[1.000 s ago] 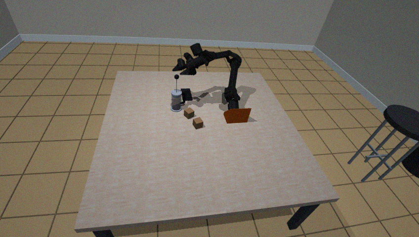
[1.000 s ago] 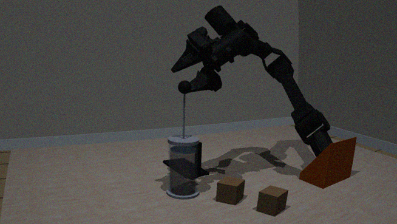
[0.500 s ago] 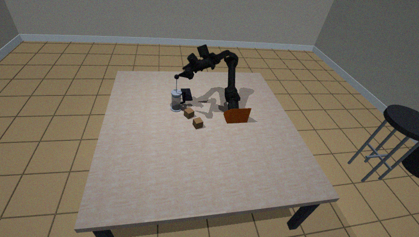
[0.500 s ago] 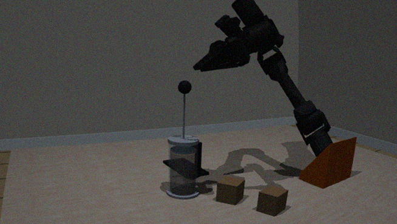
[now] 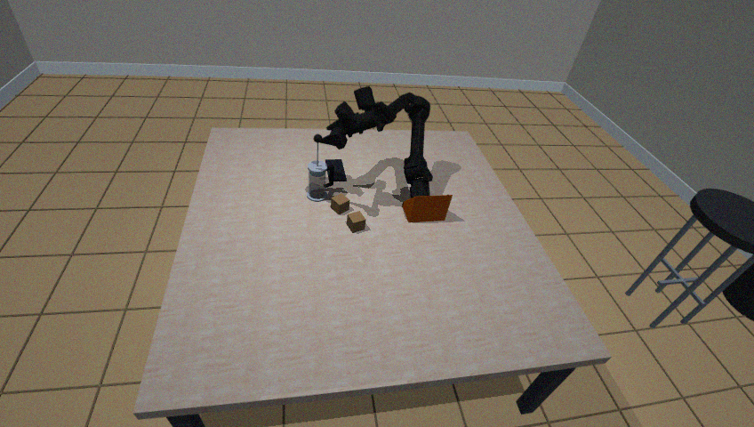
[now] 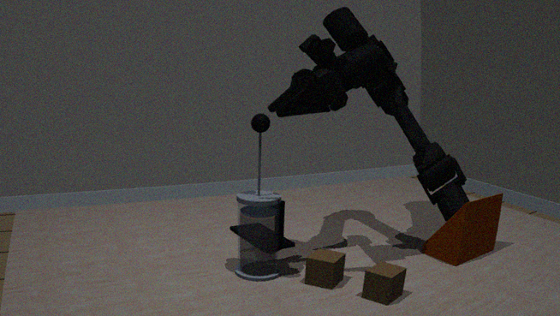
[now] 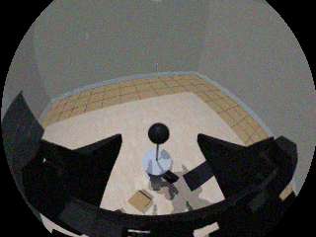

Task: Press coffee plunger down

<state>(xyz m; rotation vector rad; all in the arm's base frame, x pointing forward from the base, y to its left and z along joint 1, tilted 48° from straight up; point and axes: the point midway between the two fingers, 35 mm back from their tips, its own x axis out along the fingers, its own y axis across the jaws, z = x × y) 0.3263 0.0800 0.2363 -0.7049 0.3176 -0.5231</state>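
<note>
Now: gripper tip 150 mm above the glass coffee press and 10 mm to the left of it.
</note>
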